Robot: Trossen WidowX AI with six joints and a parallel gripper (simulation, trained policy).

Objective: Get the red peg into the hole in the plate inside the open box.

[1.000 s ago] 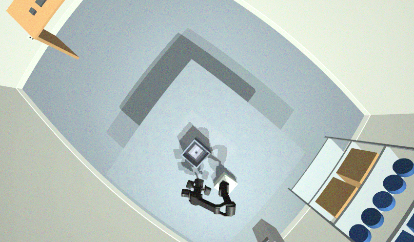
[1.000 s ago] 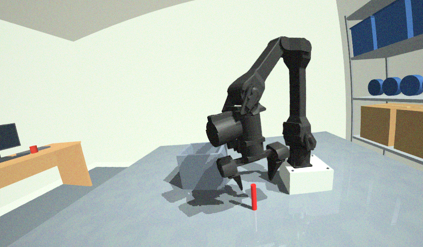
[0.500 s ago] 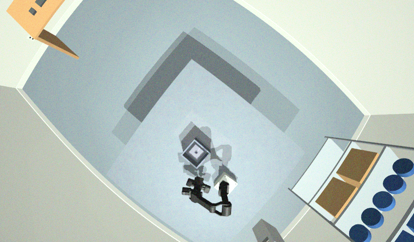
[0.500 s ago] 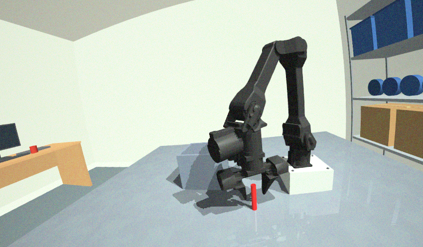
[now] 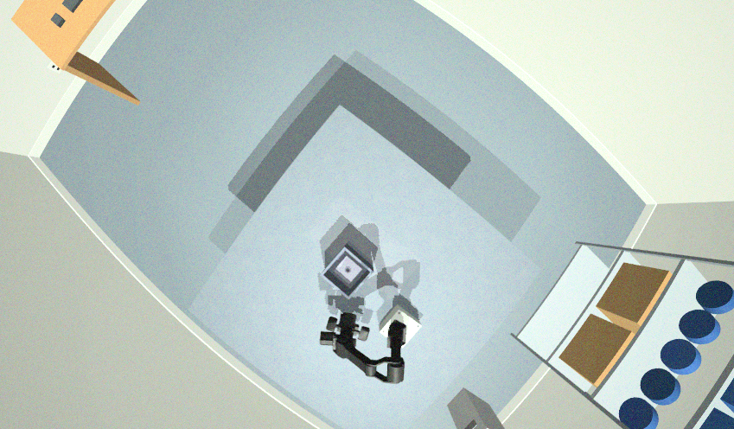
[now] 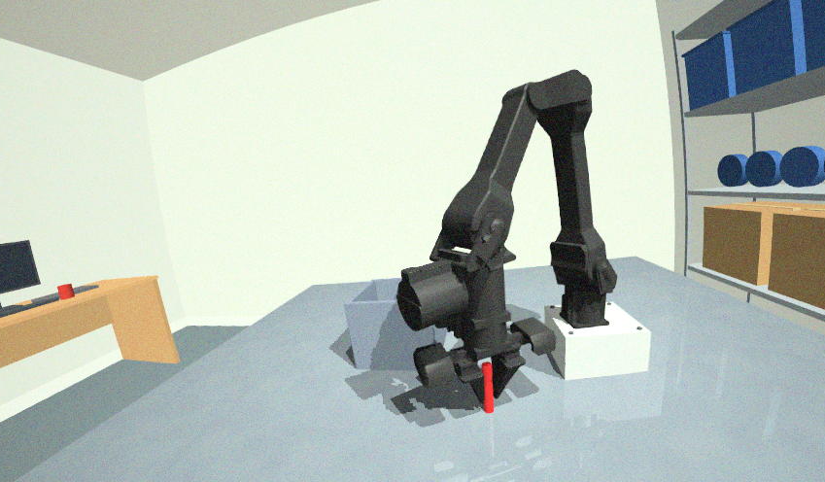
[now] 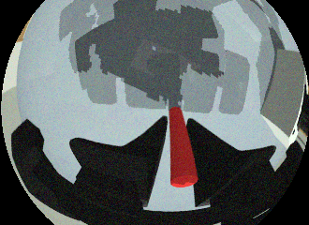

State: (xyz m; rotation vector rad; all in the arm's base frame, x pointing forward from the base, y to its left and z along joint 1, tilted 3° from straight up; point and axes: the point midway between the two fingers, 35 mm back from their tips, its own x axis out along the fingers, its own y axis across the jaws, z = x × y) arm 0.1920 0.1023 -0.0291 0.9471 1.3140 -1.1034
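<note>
My gripper tip is 220 mm to the left of the pale plate, 130 mm short of it and 30 mm below it. Also, from my gripper tip: red peg: 20 mm above.
</note>
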